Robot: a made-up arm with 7 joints. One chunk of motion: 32 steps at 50 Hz.
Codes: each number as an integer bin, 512 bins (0 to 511) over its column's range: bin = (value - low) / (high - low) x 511, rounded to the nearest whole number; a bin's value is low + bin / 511 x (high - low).
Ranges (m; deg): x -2..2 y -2..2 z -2..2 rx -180..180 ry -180..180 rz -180..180
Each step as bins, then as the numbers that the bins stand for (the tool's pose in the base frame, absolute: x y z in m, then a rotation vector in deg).
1 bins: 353 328 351 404 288 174
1 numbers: 0.7632 0.5675 0.7476 104.62 22.90 -57.42
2 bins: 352 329 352 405 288 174
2 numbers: 0.7554 0.5753 0.7554 105.32 22.90 -57.42
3 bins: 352 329 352 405 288 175
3 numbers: 0.7554 0.5753 0.7554 105.32 22.90 -56.71
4 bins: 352 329 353 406 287 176
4 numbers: 0.7554 0.5753 0.7632 106.03 22.19 -56.01
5 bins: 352 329 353 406 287 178
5 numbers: 0.7554 0.5753 0.7632 106.03 22.19 -54.60
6 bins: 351 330 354 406 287 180
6 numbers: 0.7476 0.5832 0.7710 106.03 22.19 -53.19
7 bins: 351 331 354 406 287 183
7 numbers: 0.7476 0.5910 0.7710 106.03 22.19 -51.08
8 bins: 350 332 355 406 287 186
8 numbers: 0.7397 0.5988 0.7789 106.03 22.19 -48.96
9 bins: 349 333 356 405 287 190
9 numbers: 0.7319 0.6067 0.7867 105.32 22.19 -46.14
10 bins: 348 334 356 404 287 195
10 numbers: 0.7241 0.6145 0.7867 104.62 22.19 -42.62
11 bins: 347 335 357 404 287 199
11 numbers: 0.7162 0.6223 0.7945 104.62 22.19 -39.80
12 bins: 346 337 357 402 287 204
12 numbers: 0.7084 0.6380 0.7945 103.21 22.19 -36.28
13 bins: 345 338 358 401 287 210
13 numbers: 0.7006 0.6458 0.8023 102.50 22.19 -32.05
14 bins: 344 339 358 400 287 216
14 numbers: 0.6928 0.6536 0.8023 101.80 22.19 -27.83
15 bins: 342 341 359 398 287 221
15 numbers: 0.6771 0.6693 0.8102 100.39 22.19 -24.31
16 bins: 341 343 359 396 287 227
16 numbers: 0.6693 0.6849 0.8102 98.98 22.19 -20.08
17 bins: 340 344 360 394 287 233
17 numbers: 0.6614 0.6928 0.8180 97.57 22.19 -15.85
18 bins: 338 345 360 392 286 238
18 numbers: 0.6458 0.7006 0.8180 96.16 21.49 -12.33
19 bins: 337 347 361 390 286 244
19 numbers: 0.6380 0.7162 0.8258 94.76 21.49 -8.10
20 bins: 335 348 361 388 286 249
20 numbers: 0.6223 0.7241 0.8258 93.35 21.49 -4.58
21 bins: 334 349 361 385 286 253
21 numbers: 0.6145 0.7319 0.8258 91.23 21.49 -1.76
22 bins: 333 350 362 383 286 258
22 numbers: 0.6067 0.7397 0.8337 89.82 21.49 1.76
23 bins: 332 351 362 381 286 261
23 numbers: 0.5988 0.7476 0.8337 88.41 21.49 3.87
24 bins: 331 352 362 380 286 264
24 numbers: 0.5910 0.7554 0.8337 87.71 21.49 5.99
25 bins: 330 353 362 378 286 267
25 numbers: 0.5832 0.7632 0.8337 86.30 21.49 8.10
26 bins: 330 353 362 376 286 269
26 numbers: 0.5832 0.7632 0.8337 84.89 21.49 9.51
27 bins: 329 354 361 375 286 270
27 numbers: 0.5753 0.7710 0.8258 84.19 21.49 10.22
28 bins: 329 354 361 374 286 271
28 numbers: 0.5753 0.7710 0.8258 83.48 21.49 10.92
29 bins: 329 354 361 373 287 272
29 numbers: 0.5753 0.7710 0.8258 82.78 22.19 11.62
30 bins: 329 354 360 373 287 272
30 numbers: 0.5753 0.7710 0.8180 82.78 22.19 11.62
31 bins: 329 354 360 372 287 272
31 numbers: 0.5753 0.7710 0.8180 82.07 22.19 11.62
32 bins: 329 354 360 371 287 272
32 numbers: 0.5753 0.7710 0.8180 81.37 22.19 11.62
